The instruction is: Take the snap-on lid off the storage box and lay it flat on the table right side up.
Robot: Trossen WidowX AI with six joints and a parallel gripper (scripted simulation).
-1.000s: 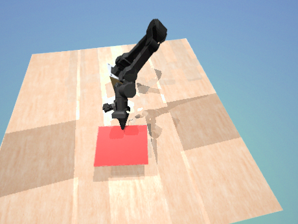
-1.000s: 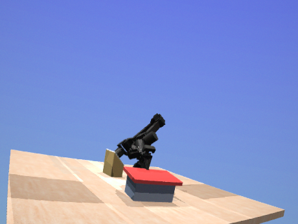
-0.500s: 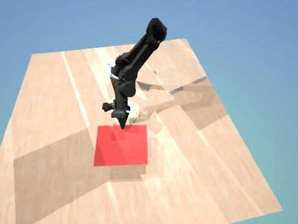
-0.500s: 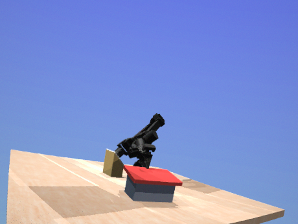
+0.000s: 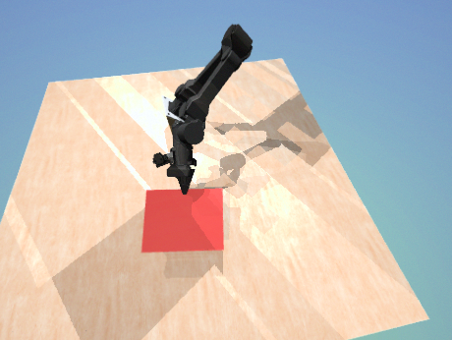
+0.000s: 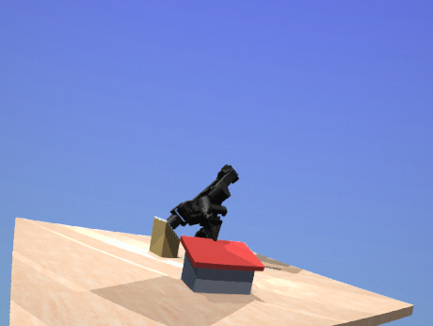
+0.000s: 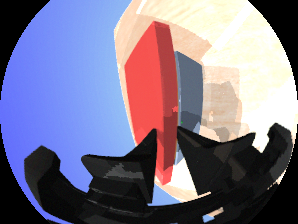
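The red lid is 80 mm ahead of my gripper tip, 20 mm below it and 10 mm to the right of it. The rest, counted from my gripper tip: blue-grey box 90 mm below, 70 mm ahead, 10 mm to the right.
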